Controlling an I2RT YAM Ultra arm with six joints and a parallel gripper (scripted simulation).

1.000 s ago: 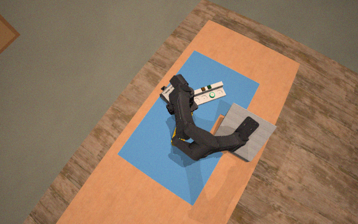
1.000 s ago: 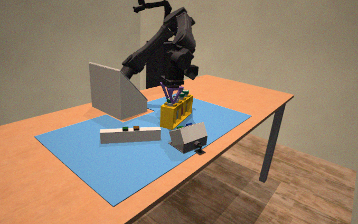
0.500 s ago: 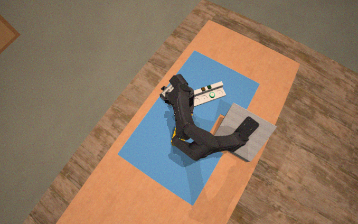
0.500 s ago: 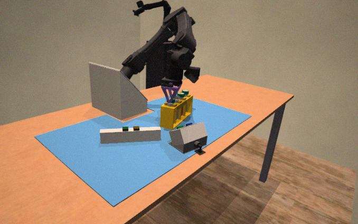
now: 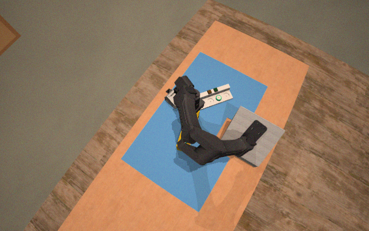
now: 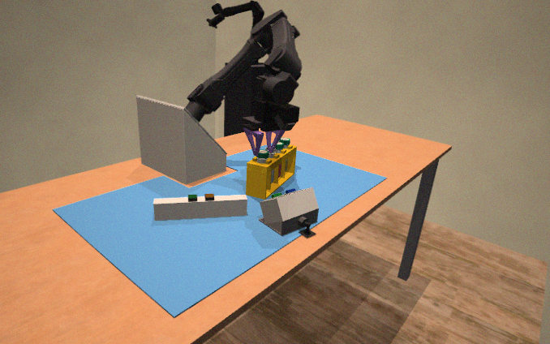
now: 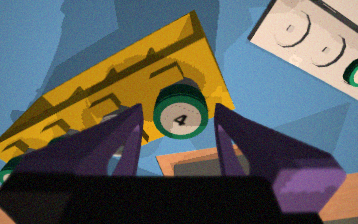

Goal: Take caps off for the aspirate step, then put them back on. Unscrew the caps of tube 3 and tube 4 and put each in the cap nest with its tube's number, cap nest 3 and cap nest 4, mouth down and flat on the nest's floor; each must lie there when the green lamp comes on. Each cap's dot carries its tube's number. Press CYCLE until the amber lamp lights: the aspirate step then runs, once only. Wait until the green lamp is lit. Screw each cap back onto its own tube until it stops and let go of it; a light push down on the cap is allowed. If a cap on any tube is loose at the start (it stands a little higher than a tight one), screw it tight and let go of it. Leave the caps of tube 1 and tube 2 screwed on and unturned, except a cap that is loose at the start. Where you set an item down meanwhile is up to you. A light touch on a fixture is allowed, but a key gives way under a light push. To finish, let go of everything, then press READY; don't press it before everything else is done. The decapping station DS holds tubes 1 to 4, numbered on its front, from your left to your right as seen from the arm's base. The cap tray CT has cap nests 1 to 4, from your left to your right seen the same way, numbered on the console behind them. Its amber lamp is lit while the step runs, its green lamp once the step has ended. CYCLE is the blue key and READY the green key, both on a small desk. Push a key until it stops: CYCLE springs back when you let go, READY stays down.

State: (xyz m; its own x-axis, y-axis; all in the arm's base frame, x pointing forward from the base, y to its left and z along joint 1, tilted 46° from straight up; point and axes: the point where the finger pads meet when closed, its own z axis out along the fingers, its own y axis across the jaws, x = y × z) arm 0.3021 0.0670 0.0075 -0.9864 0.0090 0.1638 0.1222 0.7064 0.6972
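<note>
Now: hand 1 cm above the cap 4. From my hand the other things lie so: green key (13 cm ahead, 8 cm to the right, 6 cm below); then blue key (14 cm ahead, 3 cm to the right, 6 cm below); then cap 2 (4 cm behind, 10 cm to the left, 1 cm below).
</note>
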